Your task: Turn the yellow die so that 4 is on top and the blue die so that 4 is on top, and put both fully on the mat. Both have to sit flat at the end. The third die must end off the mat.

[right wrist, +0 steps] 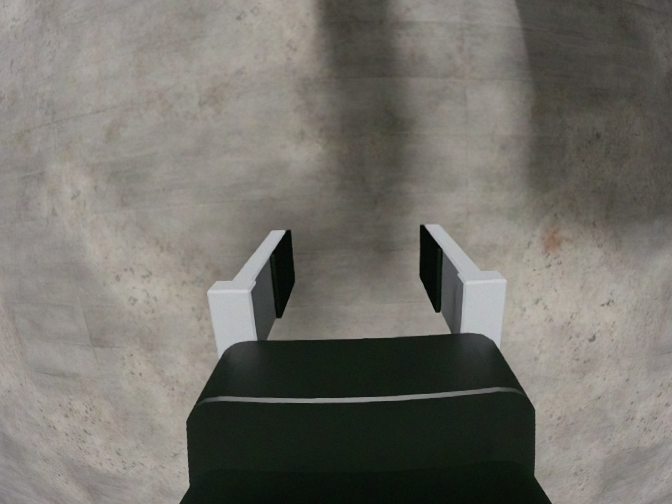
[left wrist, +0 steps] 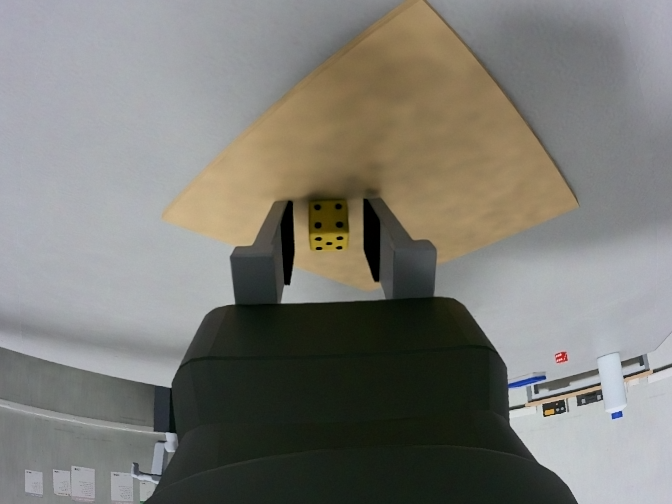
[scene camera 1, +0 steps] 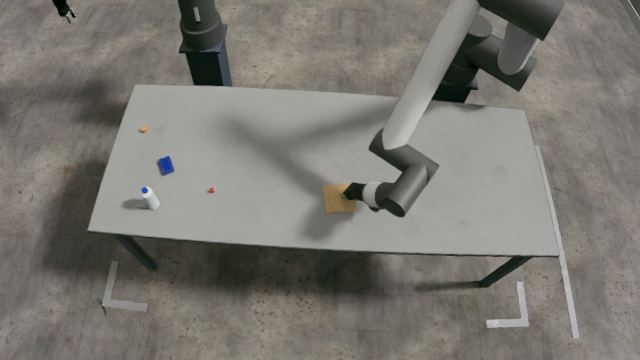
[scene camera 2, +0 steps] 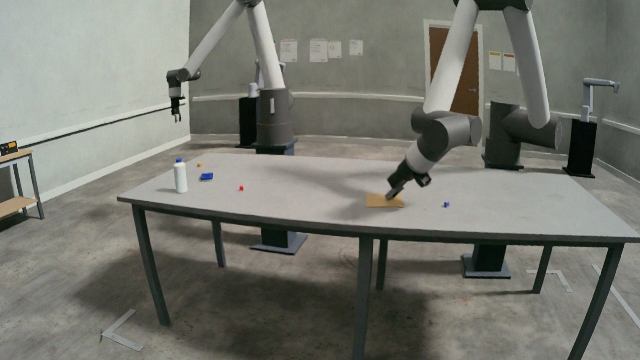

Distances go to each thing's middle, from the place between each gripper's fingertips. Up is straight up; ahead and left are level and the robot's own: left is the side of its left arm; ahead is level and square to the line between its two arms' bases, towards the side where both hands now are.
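The tan mat [left wrist: 406,112] is 20 mm below my left hand, 10 mm ahead of it and 30 mm to the right of it. Counted from that hand too, the white bottle [left wrist: 613,389] is 860 mm to the right, 180 mm ahead and 40 mm above. I also see the yellow die [left wrist: 328,222], which is 10 mm behind my left hand, 10 mm to the right of it and 10 mm below it.
The white bottle, measured from my right hand, is 90 cm to the left, 104 cm ahead and 9 cm below.
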